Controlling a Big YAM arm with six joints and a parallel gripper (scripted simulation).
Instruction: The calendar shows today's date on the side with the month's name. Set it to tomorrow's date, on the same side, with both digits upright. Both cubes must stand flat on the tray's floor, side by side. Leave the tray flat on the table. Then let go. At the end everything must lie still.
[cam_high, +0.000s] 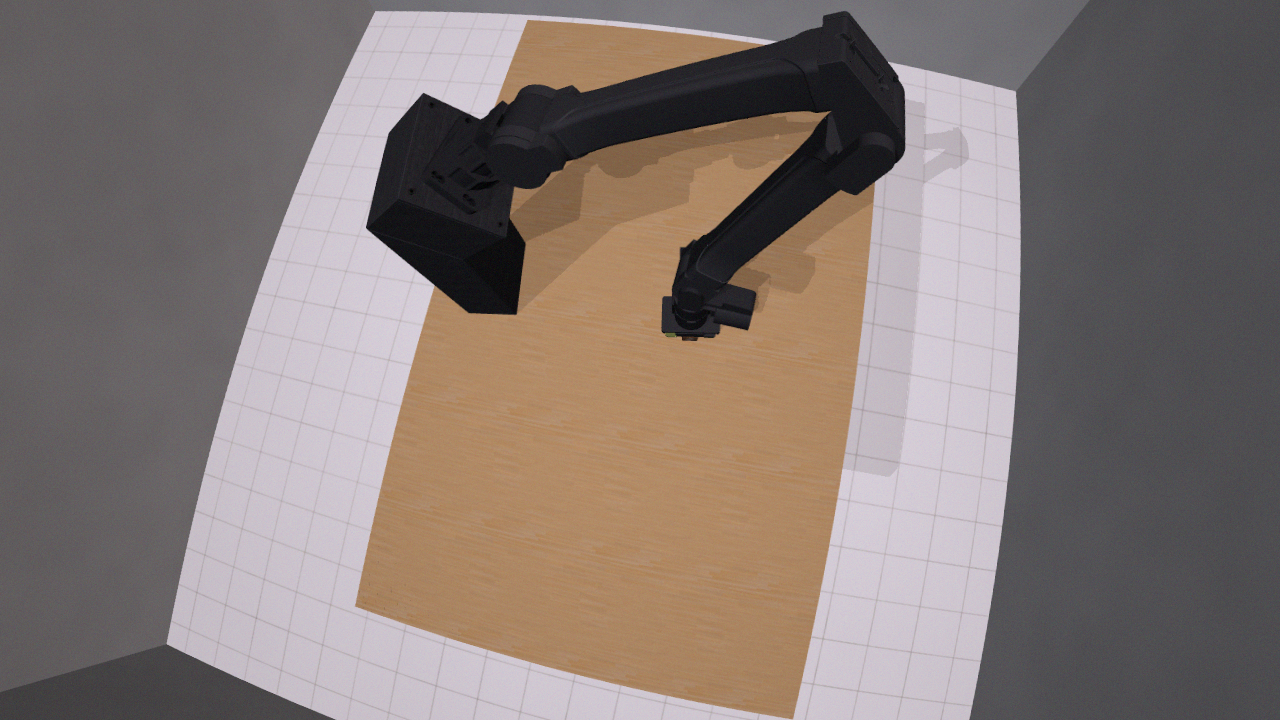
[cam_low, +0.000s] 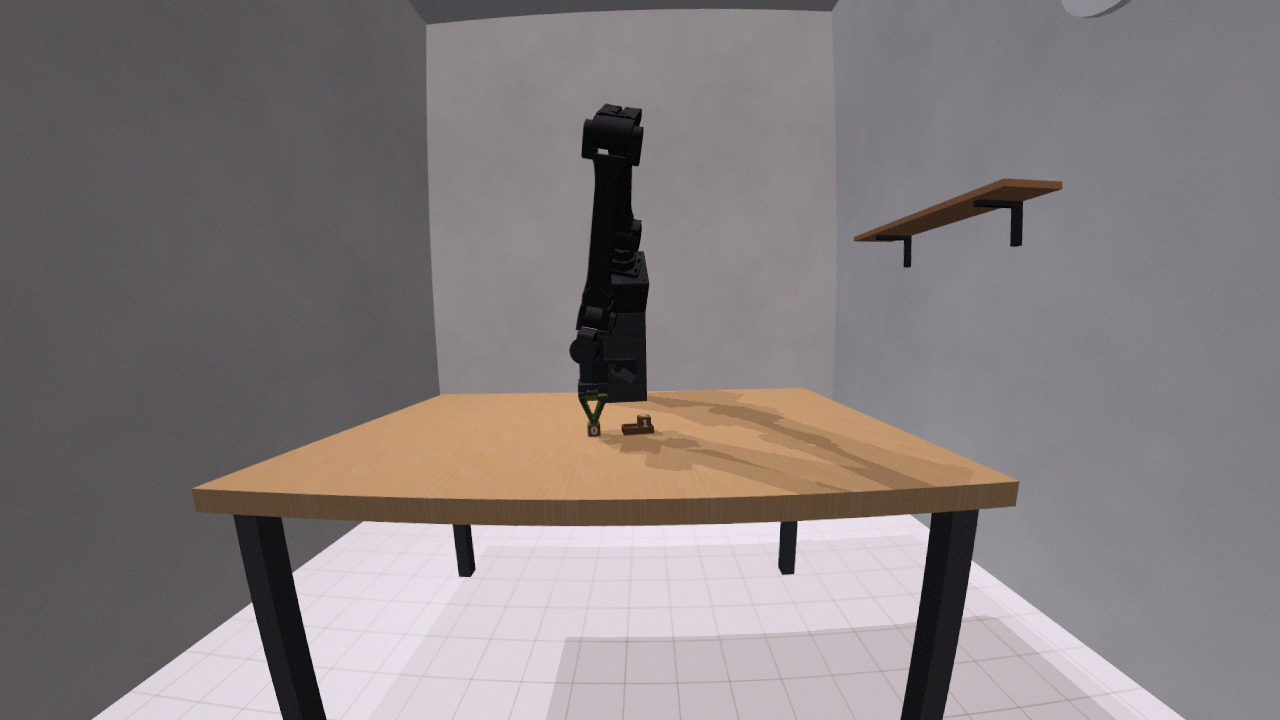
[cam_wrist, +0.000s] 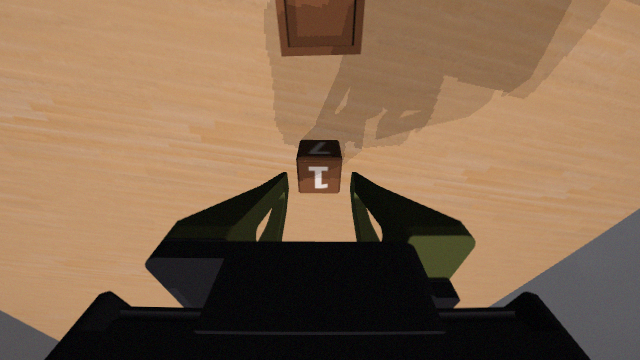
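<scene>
The cube lies 3 cm below my hand. The rest, counted from my hand: brown calendar tray (5 cm behind, 10 cm to the left, 3 cm below).
</scene>
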